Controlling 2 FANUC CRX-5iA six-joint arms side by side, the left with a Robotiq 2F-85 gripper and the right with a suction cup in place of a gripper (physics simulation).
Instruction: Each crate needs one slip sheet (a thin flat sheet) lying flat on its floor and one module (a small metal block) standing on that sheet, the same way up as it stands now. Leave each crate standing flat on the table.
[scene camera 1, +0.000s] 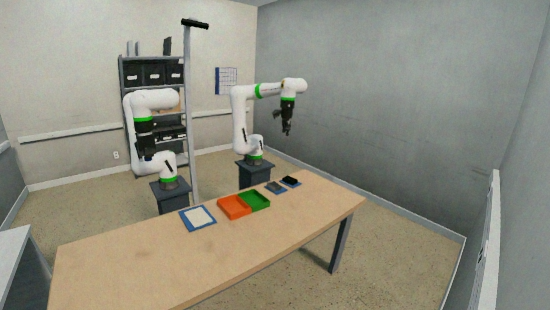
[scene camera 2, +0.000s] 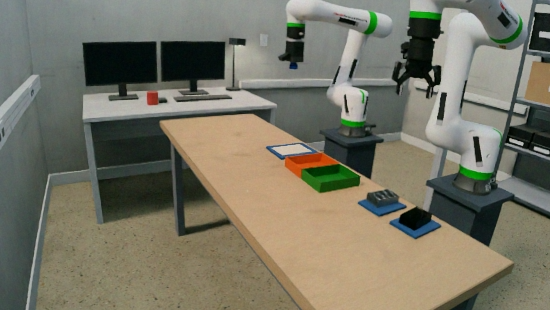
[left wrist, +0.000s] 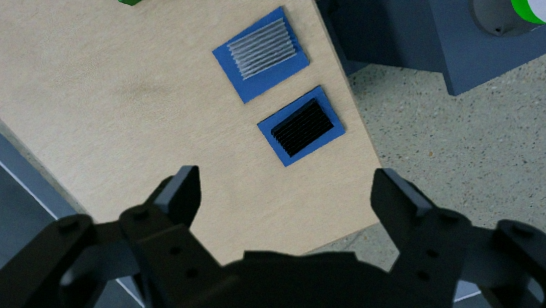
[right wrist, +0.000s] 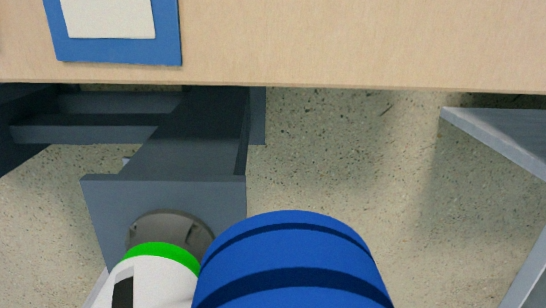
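Note:
An orange crate (scene camera 1: 234, 206) (scene camera 2: 311, 161) and a green crate (scene camera 1: 254, 201) (scene camera 2: 332, 176) stand flat side by side, both empty. White slip sheets (scene camera 1: 199, 217) (scene camera 2: 291, 150) (right wrist: 110, 17) lie on a blue board (right wrist: 120, 52); their number cannot be told. A grey ribbed module (scene camera 1: 274, 187) (scene camera 2: 383, 198) (left wrist: 262, 48) and a black finned module (scene camera 1: 289, 180) (scene camera 2: 415, 218) (left wrist: 302, 127) each stand on a blue plate. My left gripper (scene camera 1: 286, 133) (scene camera 2: 414, 93) (left wrist: 286, 172) is open and empty, high above the table. My right suction cup (scene camera 1: 148, 158) (scene camera 2: 293, 65) (right wrist: 295, 255) hangs raised, holding nothing.
The wooden table (scene camera 1: 150, 265) (scene camera 2: 280, 235) carries all these things. A metal post (scene camera 1: 188, 110) rises behind the table between the arms' pedestals. A desk (scene camera 2: 180, 106) with two monitors and a red cup (scene camera 2: 152, 98) stands at the back left in scene camera 2.

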